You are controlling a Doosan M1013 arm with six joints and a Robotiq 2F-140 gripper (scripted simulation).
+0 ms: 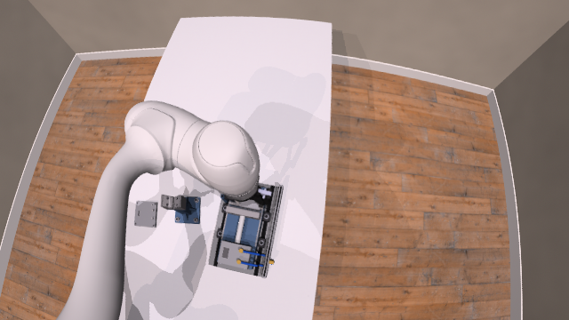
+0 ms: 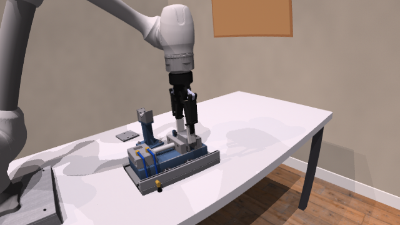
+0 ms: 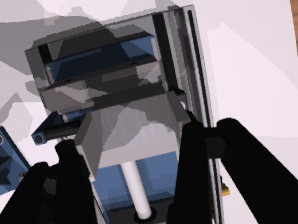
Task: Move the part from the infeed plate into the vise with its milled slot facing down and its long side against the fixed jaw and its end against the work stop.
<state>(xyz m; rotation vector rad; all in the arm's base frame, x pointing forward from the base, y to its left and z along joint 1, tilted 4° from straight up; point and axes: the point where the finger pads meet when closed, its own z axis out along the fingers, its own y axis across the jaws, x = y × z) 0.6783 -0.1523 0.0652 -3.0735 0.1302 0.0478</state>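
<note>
Right now my hand is 30 mm above the part. From my hand the other things lie so: fixed jaw 50 mm below, 30 mm ahead, 20 mm to the left; moving jaw 50 mm below, 30 mm behind, 20 mm to the left; cylinder rod 80 mm behind, 50 mm below, 30 mm to the left.
</note>
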